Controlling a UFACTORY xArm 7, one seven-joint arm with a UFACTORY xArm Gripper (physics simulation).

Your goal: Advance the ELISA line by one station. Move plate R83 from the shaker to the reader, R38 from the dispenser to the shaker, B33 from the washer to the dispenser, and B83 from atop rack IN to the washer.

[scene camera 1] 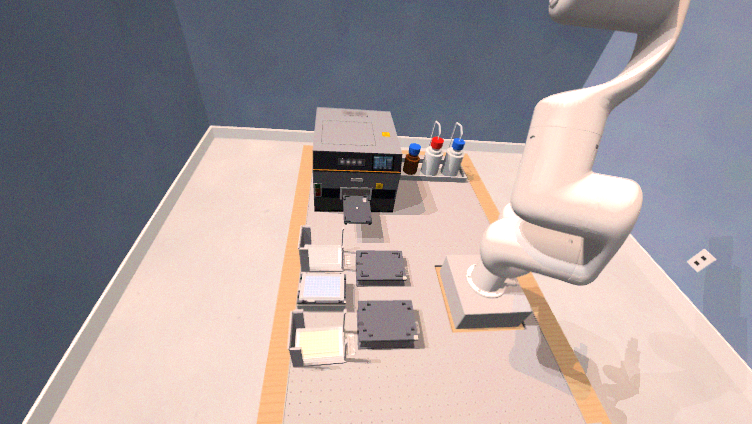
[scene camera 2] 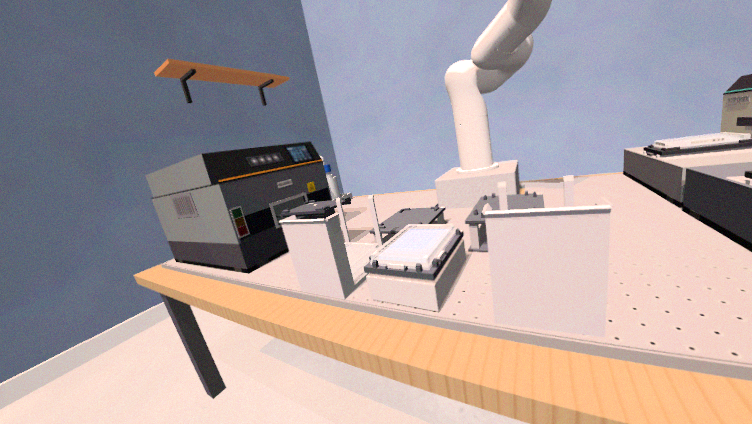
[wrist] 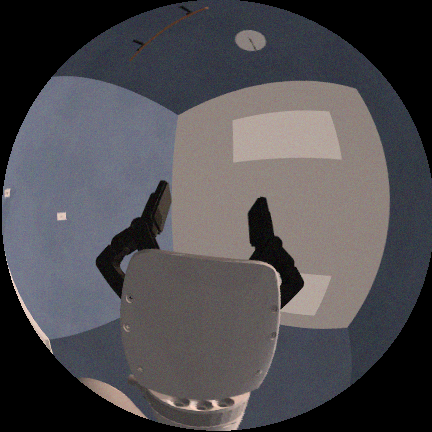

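Pixels of known places: gripper, between the fingertips: [wrist: 212, 196]; arm's base, origin of its link: [scene camera 1: 485, 280] [scene camera 2: 477, 169].
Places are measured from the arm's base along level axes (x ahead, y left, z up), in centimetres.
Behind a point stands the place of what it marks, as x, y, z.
My gripper [wrist: 212, 196] {12.3, -8.0, 95.5} is open, with nothing between its fingers; it points at walls and ceiling and is outside both scene views. A plate with bluish wells [scene camera 1: 322, 287] {50.2, 10.1, -1.9} [scene camera 2: 416, 245] {52.3, 10.7, -2.0} sits on a low dark-topped device between two open holders. A white plate or insert [scene camera 1: 324, 257] {52.8, -3.6, -5.6} lies in the far holder [scene camera 1: 304, 247] [scene camera 2: 315, 258], and a pale yellow one [scene camera 1: 319, 344] {47.4, 25.3, -5.3} in the near holder [scene camera 1: 296, 339] [scene camera 2: 547, 268]. A large instrument [scene camera 1: 355, 131] {50.8, -48.6, 18.3} [scene camera 2: 252, 210] {57.4, -28.8, 4.2} has its dark bare tray [scene camera 1: 357, 209] {44.8, -21.9, 1.7} out. A white plate [scene camera 2: 695, 141] {-3.3, 46.0, 1.4} sits on a device at the right. Plate labels are unreadable.
Two low dark platforms [scene camera 1: 380, 264] {33.6, -3.6, -4.6} [scene camera 1: 387, 322] {29.8, 17.4, -2.7} stand between the holders and the arm's base [scene camera 1: 489, 310] {0.3, 10.4, 0.1} [scene camera 2: 476, 184] {9.6, 3.1, -2.6}. Bottles with red and blue caps [scene camera 1: 432, 158] {15.5, -63.7, 2.1} stand beside the large instrument. A wooden shelf [scene camera 2: 221, 73] hangs on the wall. A dark-sided box [scene camera 2: 721, 210] {23.7, 44.1, -5.4} stands at the right.
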